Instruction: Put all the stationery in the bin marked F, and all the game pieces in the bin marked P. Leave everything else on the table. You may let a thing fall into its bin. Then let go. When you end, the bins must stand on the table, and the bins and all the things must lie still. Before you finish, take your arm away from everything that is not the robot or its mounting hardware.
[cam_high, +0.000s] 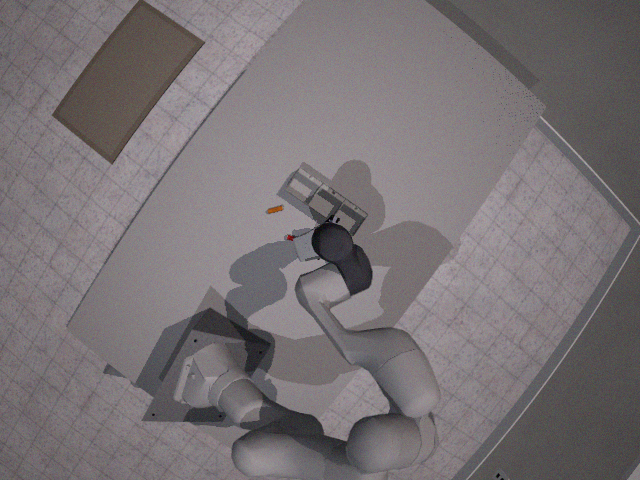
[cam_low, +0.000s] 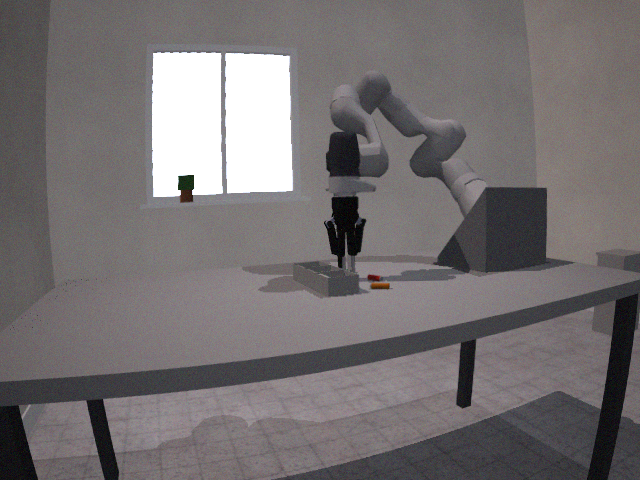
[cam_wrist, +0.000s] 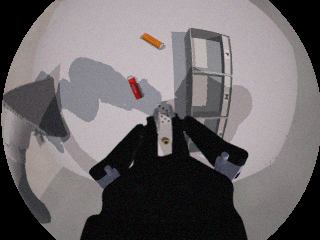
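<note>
My gripper is now 1 cm past the tiny yellowish object, 8 cm to the left of it and 3 cm above it. Round my hand: red piece: 5 cm behind, 7 cm to the left, 3 cm below; small green item: 6 cm behind, 7 cm to the right, 3 cm below; white spotted piece: 3 cm below.
</note>
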